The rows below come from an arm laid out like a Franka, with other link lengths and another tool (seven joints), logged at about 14 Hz.
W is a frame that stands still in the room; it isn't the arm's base.
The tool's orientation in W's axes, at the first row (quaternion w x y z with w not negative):
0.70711 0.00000 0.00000 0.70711
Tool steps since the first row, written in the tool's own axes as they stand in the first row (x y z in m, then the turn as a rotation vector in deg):
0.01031 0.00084 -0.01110 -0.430 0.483 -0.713
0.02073 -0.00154 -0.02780 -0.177 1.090 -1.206
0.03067 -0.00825 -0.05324 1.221 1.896 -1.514
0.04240 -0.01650 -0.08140 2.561 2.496 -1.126
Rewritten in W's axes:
-0.00084 0.01031 -0.01110 -0.483 -0.430 -0.713
0.00154 0.02073 -0.02780 -1.090 -0.177 -1.206
0.00825 0.03067 -0.05324 -1.896 1.221 -1.514
0.01650 0.04240 -0.08140 -2.496 2.561 -1.126

